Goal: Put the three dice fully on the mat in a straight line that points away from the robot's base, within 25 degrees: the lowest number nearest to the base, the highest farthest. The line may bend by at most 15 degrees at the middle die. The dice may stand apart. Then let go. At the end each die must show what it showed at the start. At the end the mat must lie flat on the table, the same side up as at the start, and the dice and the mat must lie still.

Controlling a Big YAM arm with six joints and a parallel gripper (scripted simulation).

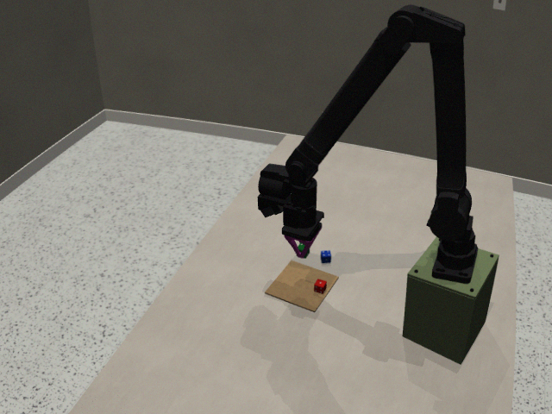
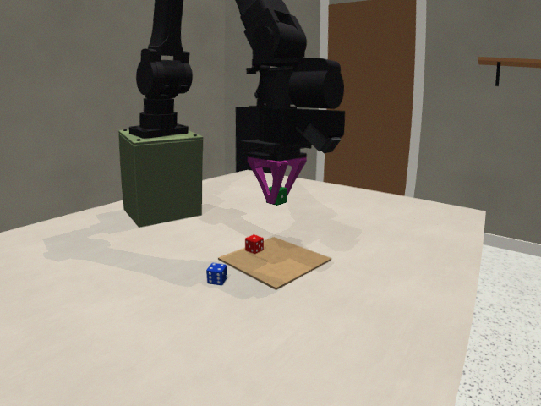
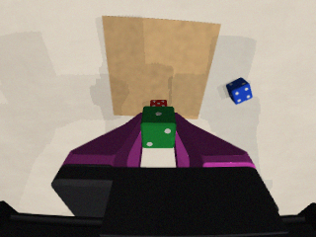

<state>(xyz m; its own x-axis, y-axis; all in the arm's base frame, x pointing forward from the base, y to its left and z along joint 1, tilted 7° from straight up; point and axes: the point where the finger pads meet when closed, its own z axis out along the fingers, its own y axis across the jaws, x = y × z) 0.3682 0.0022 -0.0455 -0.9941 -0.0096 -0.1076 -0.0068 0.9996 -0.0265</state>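
The tan mat lies 110 mm below my hand. Also, from my hand: blue die 120 mm to the right, 100 mm below, 20 mm behind; then red die 100 mm below, 50 mm behind; then green die right at my hand.
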